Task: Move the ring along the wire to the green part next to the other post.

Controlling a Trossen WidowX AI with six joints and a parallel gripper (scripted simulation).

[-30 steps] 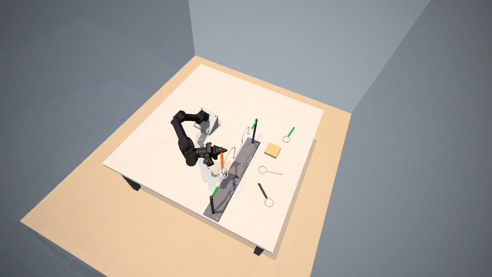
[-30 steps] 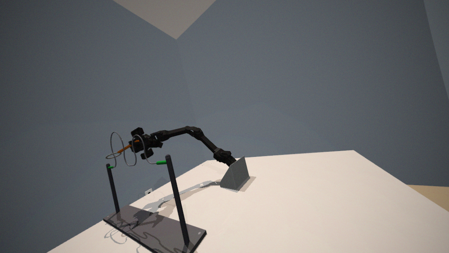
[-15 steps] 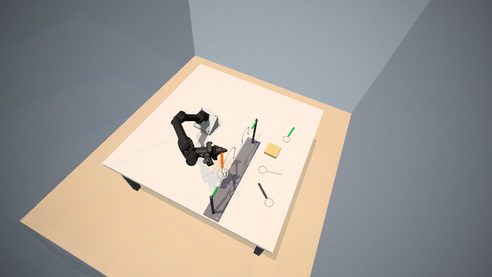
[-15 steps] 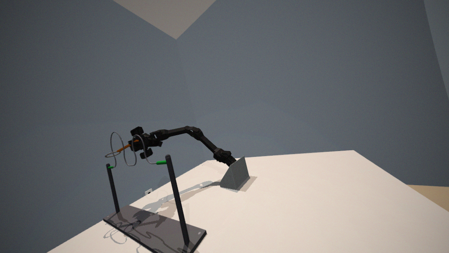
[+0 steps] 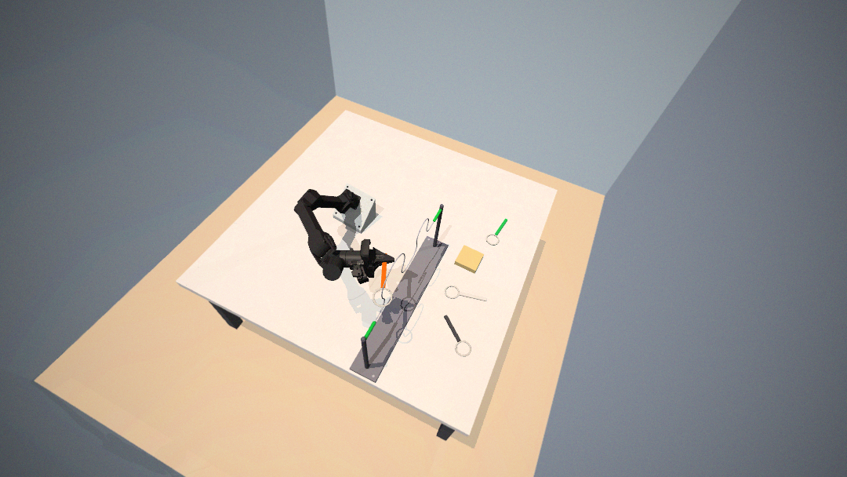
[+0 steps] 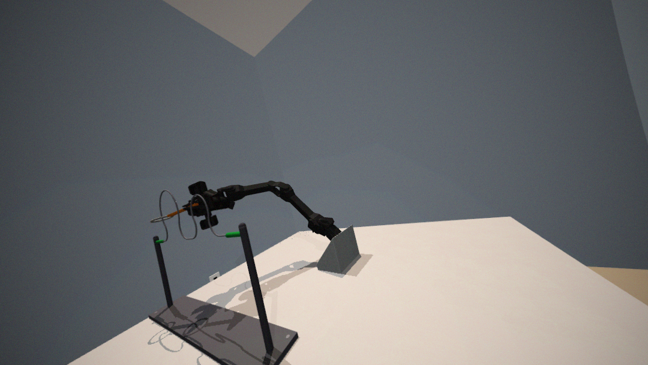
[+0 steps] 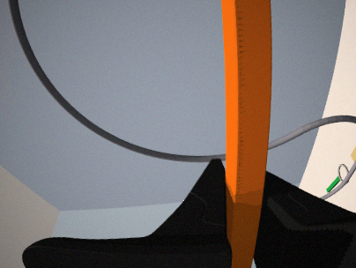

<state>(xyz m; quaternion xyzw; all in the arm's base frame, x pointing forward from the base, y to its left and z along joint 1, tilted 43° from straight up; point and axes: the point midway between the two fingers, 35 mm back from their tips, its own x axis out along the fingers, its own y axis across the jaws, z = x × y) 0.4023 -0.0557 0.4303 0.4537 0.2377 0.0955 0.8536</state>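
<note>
Now: gripper tip 1 cm short of the ring with orange handle, 9 cm to the left of it and 1 cm above it. The rest, counted from my gripper tip: white-handled ring: 21 cm ahead, 21 cm to the left, 38 cm below; black-handled ring: 29 cm ahead, 3 cm to the left, 38 cm below; tan block: 16 cm ahead, 38 cm to the left, 37 cm below.
</note>
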